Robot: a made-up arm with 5 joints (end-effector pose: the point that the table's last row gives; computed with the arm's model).
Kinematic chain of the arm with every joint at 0, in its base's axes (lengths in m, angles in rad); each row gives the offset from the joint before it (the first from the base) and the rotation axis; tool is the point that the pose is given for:
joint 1: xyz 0 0 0.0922 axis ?
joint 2: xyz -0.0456 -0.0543 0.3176 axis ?
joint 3: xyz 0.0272 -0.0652 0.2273 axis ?
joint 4: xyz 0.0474 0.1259 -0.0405 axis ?
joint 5: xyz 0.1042 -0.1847 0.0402 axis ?
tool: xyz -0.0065 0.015 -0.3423
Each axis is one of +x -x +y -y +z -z.
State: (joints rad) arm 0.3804 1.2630 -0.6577 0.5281 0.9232
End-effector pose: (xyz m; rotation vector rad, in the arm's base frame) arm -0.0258 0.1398 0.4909 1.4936 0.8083 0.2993
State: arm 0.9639 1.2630 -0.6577 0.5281 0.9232
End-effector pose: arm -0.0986 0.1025 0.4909 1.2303 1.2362 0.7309
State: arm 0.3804 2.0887 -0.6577 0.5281 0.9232
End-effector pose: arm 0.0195 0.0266 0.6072 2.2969 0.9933 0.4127
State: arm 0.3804 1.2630 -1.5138 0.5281 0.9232
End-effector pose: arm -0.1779 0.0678 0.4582 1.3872 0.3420 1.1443
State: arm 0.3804 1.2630 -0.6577 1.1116 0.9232
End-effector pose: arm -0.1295 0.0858 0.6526 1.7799 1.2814 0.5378
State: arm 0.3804 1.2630 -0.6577 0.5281 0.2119
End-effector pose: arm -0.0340 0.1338 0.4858 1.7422 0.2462 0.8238
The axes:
joint 1: +z
joint 2: +x
joint 3: -z
joint 4: +x
joint 5: -z

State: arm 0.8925 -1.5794 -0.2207 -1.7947 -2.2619
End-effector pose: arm -0.2139 0.3644 0.5610 2.2711 -1.8093 0.3411
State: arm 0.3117 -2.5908 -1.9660 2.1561 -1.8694
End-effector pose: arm -0.5414 -0.0158 0.3119 0.6935 1.0704 0.4401
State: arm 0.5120 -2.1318 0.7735 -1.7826 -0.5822
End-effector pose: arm -0.2260 0.3771 0.4023 2.5340 0.1043 1.4703
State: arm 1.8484 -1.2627 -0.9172 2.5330 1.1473
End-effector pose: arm -0.2786 -0.3591 0.1957 -0.8363 1.2372 0.2520
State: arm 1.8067 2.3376 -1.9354 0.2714 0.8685
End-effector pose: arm 0.0206 -0.1136 0.5626 -2.4696 -1.1184 -1.3451
